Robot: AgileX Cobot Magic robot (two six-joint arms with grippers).
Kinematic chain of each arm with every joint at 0, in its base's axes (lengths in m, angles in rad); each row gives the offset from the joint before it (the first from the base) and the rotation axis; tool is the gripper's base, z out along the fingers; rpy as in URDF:
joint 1: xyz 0 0 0.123 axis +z
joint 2: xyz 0 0 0 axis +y
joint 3: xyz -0.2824 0 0.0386 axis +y
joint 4: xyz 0.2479 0 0.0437 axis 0.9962 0 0.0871
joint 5: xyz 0 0 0 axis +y
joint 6: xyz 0.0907 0 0.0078 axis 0.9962 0 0.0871
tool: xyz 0 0 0 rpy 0 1.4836 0
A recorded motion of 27 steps. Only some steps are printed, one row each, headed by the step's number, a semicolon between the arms.
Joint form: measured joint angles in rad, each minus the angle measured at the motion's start. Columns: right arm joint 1, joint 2, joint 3, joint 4, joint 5, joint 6; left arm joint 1, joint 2, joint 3, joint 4, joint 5, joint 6.
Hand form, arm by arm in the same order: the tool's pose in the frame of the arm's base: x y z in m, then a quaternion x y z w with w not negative. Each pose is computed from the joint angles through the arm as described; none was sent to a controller.
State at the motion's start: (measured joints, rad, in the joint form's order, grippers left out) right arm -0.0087 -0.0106 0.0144 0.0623 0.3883 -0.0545; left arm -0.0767 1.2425 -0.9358 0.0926 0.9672 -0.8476
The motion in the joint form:
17: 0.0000 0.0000 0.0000 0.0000 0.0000 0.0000; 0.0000 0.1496 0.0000 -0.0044 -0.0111 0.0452
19: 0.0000 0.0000 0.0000 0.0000 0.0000 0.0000; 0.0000 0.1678 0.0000 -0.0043 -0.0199 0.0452
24: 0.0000 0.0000 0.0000 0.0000 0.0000 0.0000; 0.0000 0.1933 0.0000 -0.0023 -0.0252 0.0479
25: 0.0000 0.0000 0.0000 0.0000 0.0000 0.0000; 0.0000 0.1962 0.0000 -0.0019 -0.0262 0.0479
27: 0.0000 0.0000 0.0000 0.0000 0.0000 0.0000; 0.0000 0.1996 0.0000 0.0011 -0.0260 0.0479
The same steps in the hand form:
17: 0.0521 0.0017 0.1740 -0.00219 0.80606 0.00787 0.59178; 0.2515 -0.0127 0.2497 -0.33246 0.93434 -0.01691 0.12727
19: 0.0521 0.0017 0.1740 -0.00219 0.80606 0.00787 0.59178; 0.2545 -0.0130 0.2453 -0.33215 0.93506 -0.01515 0.12295
24: 0.0521 0.0017 0.1740 -0.00219 0.80606 0.00787 0.59178; 0.2580 -0.0132 0.2389 -0.33025 0.93691 -0.01024 0.11411
25: 0.0521 0.0017 0.1740 -0.00219 0.80606 0.00787 0.59178; 0.2584 -0.0132 0.2381 -0.33012 0.93706 -0.00972 0.11331
27: 0.0521 0.0017 0.1740 -0.00219 0.80606 0.00787 0.59178; 0.2588 -0.0130 0.2373 -0.32940 0.93746 -0.00782 0.11222

